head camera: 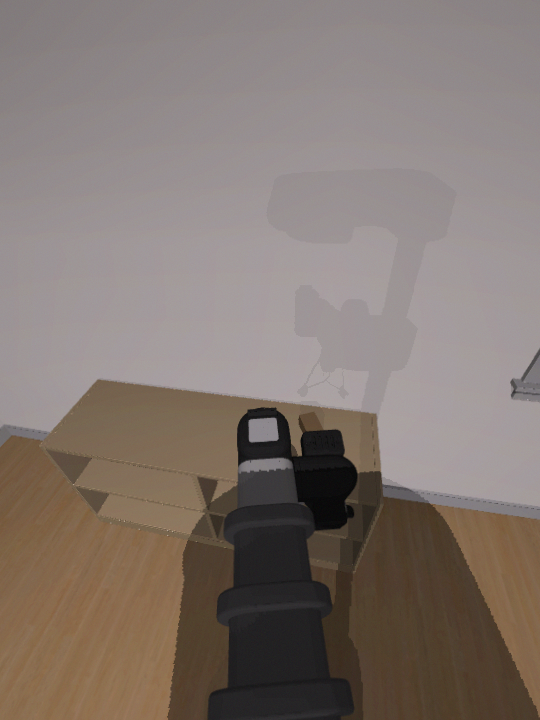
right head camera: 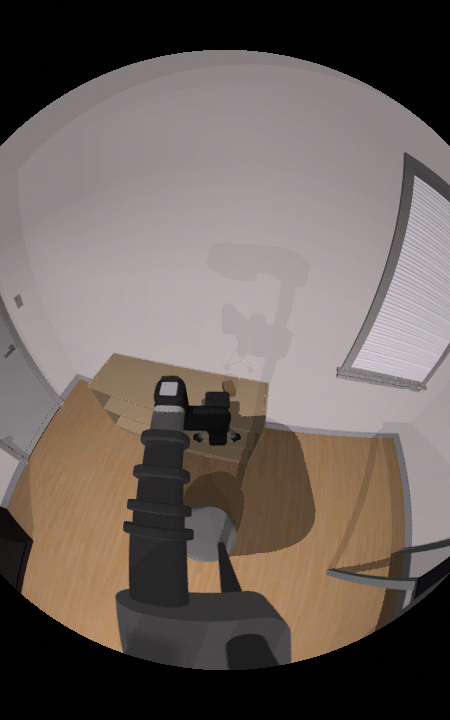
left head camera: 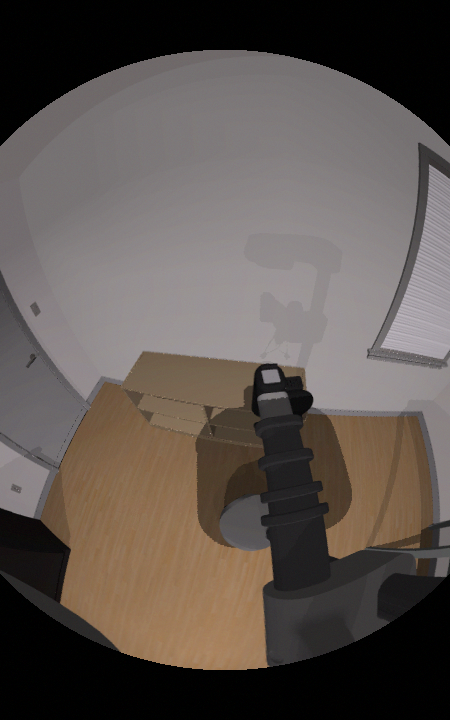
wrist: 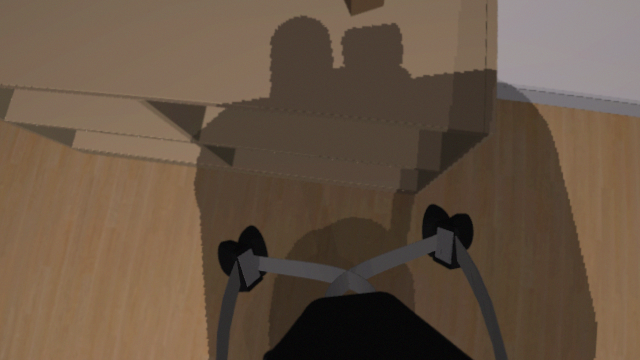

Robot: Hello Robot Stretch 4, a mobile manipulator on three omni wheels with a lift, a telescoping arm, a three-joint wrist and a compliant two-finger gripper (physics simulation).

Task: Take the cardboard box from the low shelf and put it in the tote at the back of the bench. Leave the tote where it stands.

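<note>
The cardboard box is a small brown block on the top board of the low wooden shelf, near its right end. In the wrist view a lower corner of the box shows at the top edge. My gripper is open, its two fingertips wide apart with nothing between them. It hangs in front of the shelf's right part, apart from the box. The wrist and arm hide the fingers in the head view and the box in the left head view. The tote does not show in these views.
A wall stands directly behind the shelf. A window is on the right. A grey door is on the left. Dark furniture stands at the lower left. My round grey base shows below the arm.
</note>
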